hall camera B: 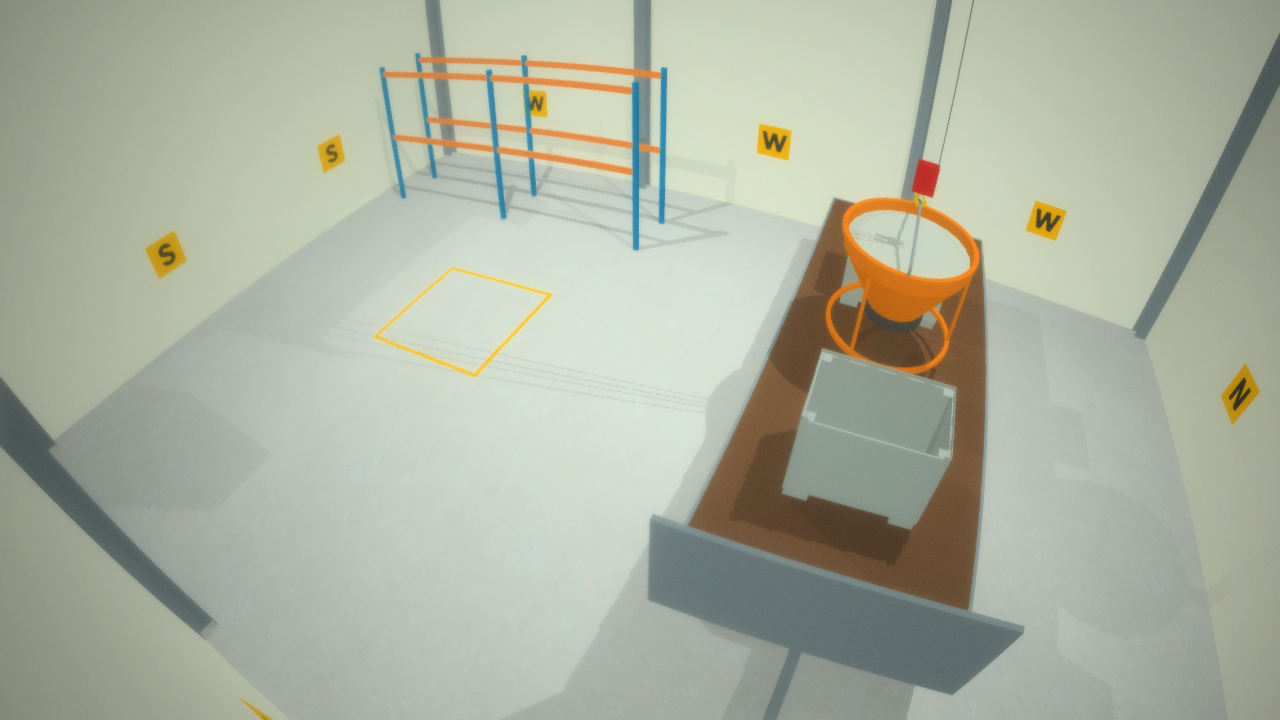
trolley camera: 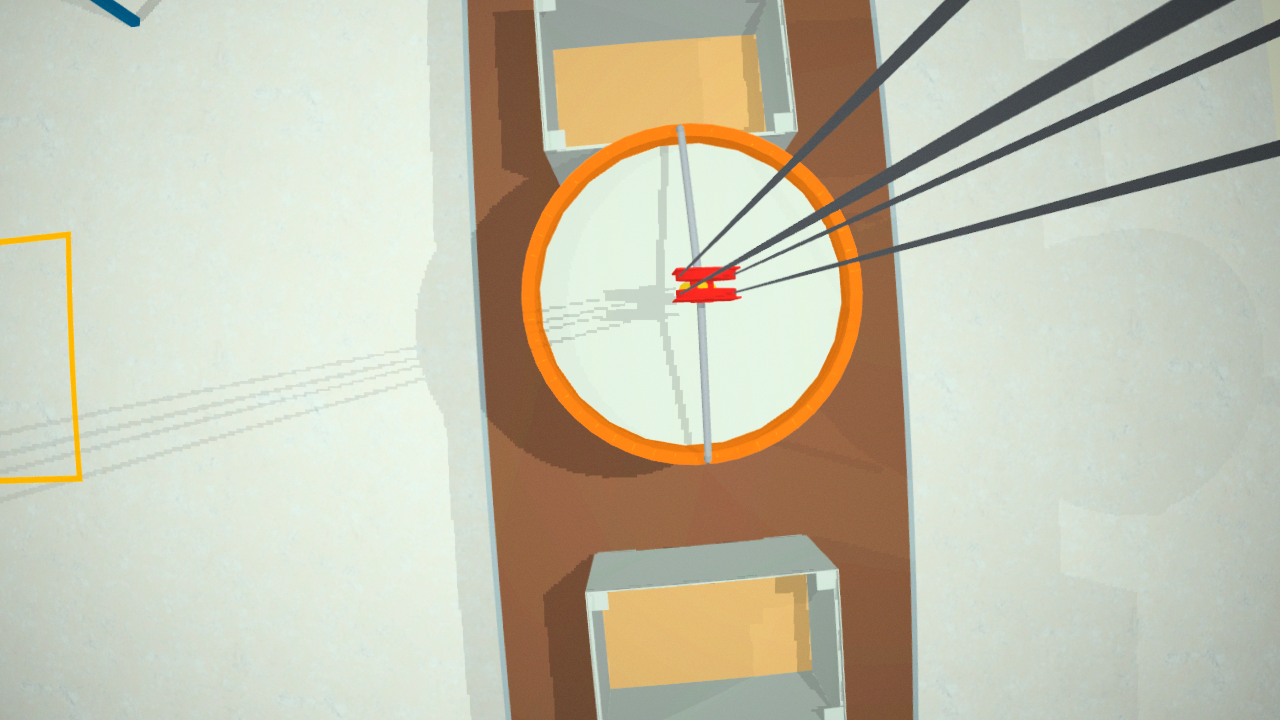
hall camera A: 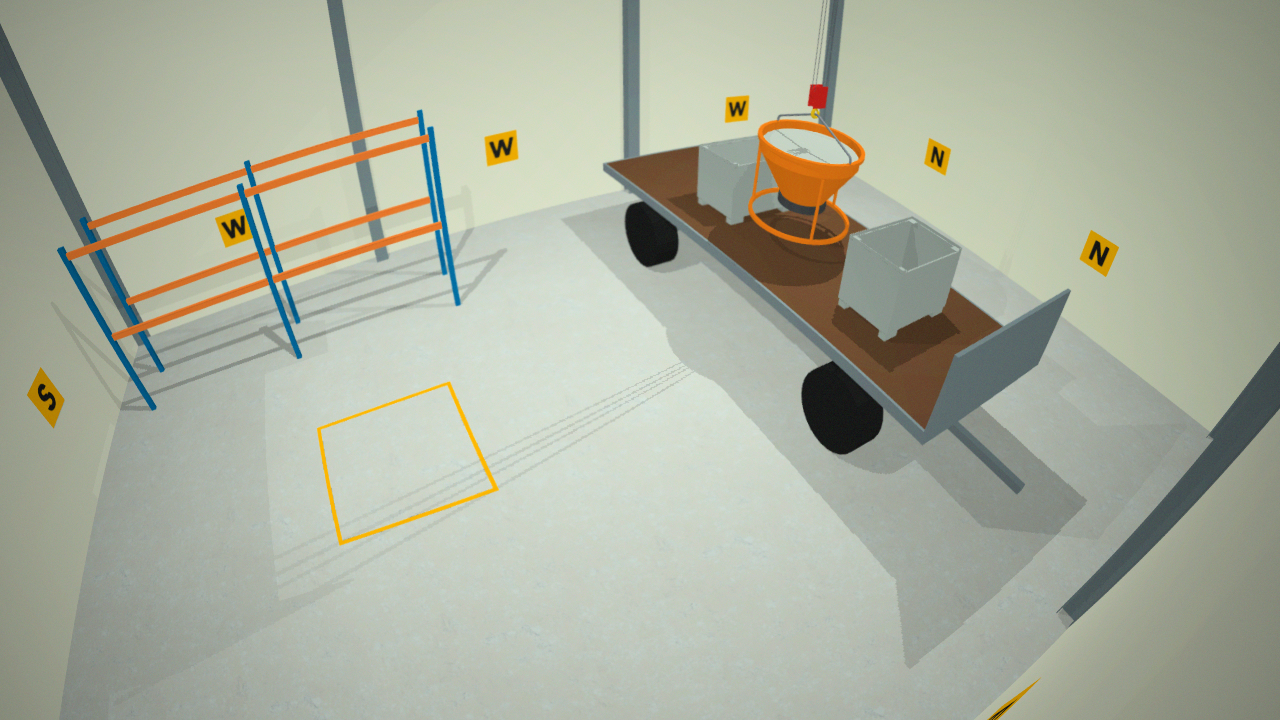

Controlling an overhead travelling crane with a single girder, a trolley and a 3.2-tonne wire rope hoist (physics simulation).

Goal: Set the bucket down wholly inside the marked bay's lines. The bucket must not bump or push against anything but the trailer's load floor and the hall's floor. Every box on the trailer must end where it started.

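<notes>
The orange bucket (hall camera A: 805, 183) (hall camera B: 908, 291) (trolley camera: 608, 376) hangs upright by its bail from the hook, my gripper (hall camera A: 815, 113) (hall camera B: 919, 201) (trolley camera: 693, 285), under the red block. Its foot ring is above the brown load floor of the trailer (hall camera A: 653, 170) (hall camera B: 957, 555) (trolley camera: 716, 501). The bucket is between two grey boxes: the far box (hall camera A: 718, 179) (hall camera B: 850, 291) (trolley camera: 662, 17) and the near box (hall camera A: 895, 286) (hall camera B: 868, 456) (trolley camera: 707, 564). In the trolley view its rim overlaps the far box's edge. The marked bay's yellow line (hall camera A: 384, 405) (hall camera B: 501, 281) (trolley camera: 75, 356) lies on the floor, away from the trailer.
A blue and orange rack (hall camera A: 268, 268) (hall camera B: 636, 179) stands beyond the bay near the W wall. The grey headboard (hall camera A: 1002, 358) (hall camera B: 832, 600) rises at the trailer's near end. Steel columns stand along the walls.
</notes>
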